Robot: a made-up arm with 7 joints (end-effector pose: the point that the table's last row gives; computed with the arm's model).
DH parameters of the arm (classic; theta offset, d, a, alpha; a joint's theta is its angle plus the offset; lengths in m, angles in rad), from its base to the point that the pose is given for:
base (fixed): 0 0 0 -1.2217
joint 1: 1.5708 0 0 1.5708
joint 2: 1.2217 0 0 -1.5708
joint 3: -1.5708 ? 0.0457 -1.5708
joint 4: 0 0 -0.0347 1.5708
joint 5: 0 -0.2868 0 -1.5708
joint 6: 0 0 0 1.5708
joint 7: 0 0 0 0
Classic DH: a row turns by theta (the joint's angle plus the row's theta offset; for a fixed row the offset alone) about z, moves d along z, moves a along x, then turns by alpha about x.
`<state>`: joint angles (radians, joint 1 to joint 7).
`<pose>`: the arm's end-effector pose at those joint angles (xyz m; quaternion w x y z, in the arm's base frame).
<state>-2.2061 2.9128 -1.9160 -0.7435 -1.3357 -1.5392 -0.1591</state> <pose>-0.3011 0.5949 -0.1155 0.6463 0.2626 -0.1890 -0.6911</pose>
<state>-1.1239 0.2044 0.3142 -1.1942 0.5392 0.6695 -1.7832</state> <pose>0.6216 0.0061 0.0215 0.4356 0.3826 -0.6436 -0.4997</pose>
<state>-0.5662 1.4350 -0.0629 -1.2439 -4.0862 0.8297 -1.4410</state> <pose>0.4001 0.4545 0.1018 0.6467 0.0650 -0.6408 -0.4086</pose>
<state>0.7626 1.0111 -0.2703 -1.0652 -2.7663 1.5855 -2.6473</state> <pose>-0.1509 0.4652 -0.4142 0.6596 -0.1316 -0.7273 -0.1366</pose>
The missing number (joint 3, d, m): -0.4073
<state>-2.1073 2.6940 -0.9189 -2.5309 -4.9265 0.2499 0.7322</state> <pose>-0.0729 0.2110 0.2099 0.4170 0.0385 -0.8853 -0.2021</pose>
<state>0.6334 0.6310 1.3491 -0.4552 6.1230 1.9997 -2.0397</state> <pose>-0.3392 0.4775 -0.3733 0.8112 -0.5195 0.2678 -0.0198</pose>
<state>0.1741 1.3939 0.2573 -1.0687 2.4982 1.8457 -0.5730</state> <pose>0.2277 0.5942 -0.0720 0.8400 -0.5033 -0.1932 -0.0617</pose>
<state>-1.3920 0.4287 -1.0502 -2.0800 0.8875 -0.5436 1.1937</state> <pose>0.3411 -0.2652 0.0063 0.2640 -0.8685 -0.1891 -0.3745</pose>
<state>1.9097 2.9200 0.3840 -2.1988 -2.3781 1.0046 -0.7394</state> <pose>0.1768 0.1687 -0.3169 0.6291 -0.4565 0.5088 0.3701</pose>
